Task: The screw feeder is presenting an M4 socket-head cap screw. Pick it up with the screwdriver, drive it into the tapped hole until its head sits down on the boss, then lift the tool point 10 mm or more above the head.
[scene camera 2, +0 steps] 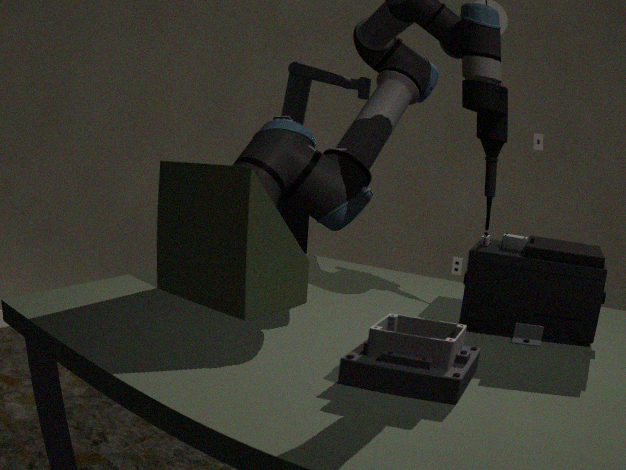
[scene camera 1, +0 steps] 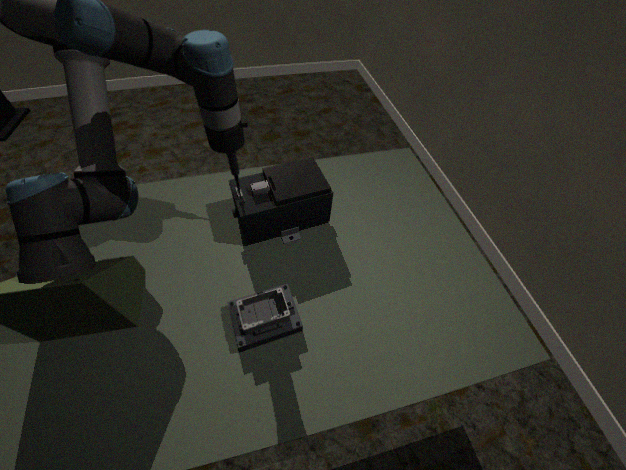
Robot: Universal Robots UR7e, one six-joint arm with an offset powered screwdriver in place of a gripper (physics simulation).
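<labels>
There is a dark fixture plate (scene camera 2: pixel 439 385) in my scene, and I see that the plate is 0.73 m from the lens.
</labels>
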